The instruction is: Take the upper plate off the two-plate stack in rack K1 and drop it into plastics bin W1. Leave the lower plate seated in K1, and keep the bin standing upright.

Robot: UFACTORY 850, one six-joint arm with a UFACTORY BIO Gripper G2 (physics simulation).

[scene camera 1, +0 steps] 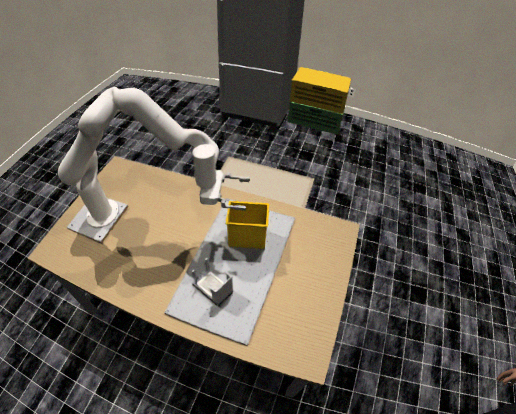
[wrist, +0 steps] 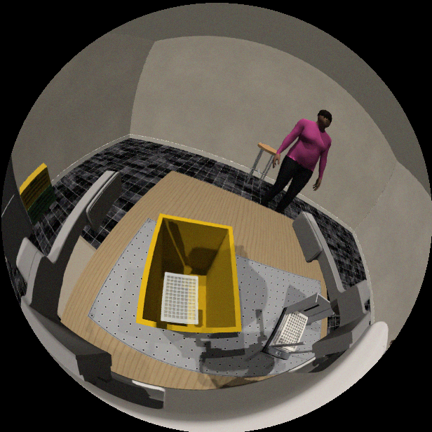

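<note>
My gripper [scene camera 1: 242, 193] [wrist: 207, 217] is open and empty, its fingers spread wide above and beside the yellow bin W1 [scene camera 1: 247, 237] [wrist: 222, 260]. The bin stands upright. In the wrist view a white gridded plate [wrist: 180, 298] is inside the bin, near its lower left wall; its exact tilt is hard to judge. The bin's front wall hides that plate in the scene view. Another white plate [scene camera 1: 212, 281] [wrist: 291, 330] sits in the small grey rack K1 [scene camera 1: 223, 290] [wrist: 312, 306]. Whether it is fully seated cannot be told.
Bin and rack stand on a grey perforated board [scene camera 1: 232, 327] [wrist: 120, 287] on the wooden table [scene camera 1: 305, 320] [wrist: 175, 190]. A pale panel [scene camera 1: 270, 182] adjoins the table's far edge. A person [wrist: 310, 145] and a stool [wrist: 267, 148] are beyond the table.
</note>
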